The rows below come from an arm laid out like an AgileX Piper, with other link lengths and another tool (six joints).
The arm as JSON. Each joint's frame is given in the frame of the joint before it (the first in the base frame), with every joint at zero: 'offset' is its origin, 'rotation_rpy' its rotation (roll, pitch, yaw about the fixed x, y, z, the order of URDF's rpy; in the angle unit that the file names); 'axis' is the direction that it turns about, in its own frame. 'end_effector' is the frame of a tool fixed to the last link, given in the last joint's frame.
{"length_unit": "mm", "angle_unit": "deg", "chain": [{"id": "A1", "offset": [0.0, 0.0, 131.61], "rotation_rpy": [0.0, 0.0, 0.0], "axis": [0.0, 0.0, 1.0]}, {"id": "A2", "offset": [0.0, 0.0, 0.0], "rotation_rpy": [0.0, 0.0, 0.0], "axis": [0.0, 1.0, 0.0]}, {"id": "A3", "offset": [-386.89, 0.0, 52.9], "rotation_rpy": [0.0, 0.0, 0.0], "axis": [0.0, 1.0, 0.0]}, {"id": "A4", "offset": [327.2, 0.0, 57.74], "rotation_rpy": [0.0, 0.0, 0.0], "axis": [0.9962, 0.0, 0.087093]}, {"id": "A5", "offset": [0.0, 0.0, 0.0], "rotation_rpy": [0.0, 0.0, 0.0], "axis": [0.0, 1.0, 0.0]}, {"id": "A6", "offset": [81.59, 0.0, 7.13], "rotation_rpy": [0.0, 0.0, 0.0], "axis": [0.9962, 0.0, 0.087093]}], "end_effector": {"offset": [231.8, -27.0, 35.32], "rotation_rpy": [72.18, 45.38, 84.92]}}
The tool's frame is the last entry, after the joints.
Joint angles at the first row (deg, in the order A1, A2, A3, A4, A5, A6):
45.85 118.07 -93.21 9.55 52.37 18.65
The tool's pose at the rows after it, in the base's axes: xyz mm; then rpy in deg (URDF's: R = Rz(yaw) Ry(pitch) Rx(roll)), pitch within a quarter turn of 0, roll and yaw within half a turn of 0:
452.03 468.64 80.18 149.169 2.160 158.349
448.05 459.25 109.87 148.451 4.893 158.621
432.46 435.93 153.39 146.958 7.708 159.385
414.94 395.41 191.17 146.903 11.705 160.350
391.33 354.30 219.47 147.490 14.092 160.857
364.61 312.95 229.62 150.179 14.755 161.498
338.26 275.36 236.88 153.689 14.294 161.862
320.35 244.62 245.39 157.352 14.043 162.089
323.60 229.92 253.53 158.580 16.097 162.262
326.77 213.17 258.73 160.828 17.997 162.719
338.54 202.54 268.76 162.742 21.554 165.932
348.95 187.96 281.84 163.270 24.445 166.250
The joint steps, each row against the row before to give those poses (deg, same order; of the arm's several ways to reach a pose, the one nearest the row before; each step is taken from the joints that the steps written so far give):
0.15 -1.69 0.11 -2.44 0.09 0.84
0.80 -3.67 1.41 -2.92 0.45 1.49
0.46 -7.08 4.32 -2.17 0.33 0.10
0.18 -8.07 5.64 -3.75 0.84 0.00
0.09 -7.46 4.83 -2.44 2.22 0.00
0.00 -5.67 3.91 -1.57 3.89 -0.12
0.00 -4.19 1.93 -0.92 5.59 0.00
0.00 -2.42 0.00 -1.21 5.80 0.00
0.00 -1.02 0.00 -2.36 1.26 0.00
0.00 -0.57 0.00 -2.59 1.71 -0.13
0.00 -0.63 0.08 -3.25 -0.10 -2.72
-0.88 -1.16 0.00 -2.46 -0.13 -1.09

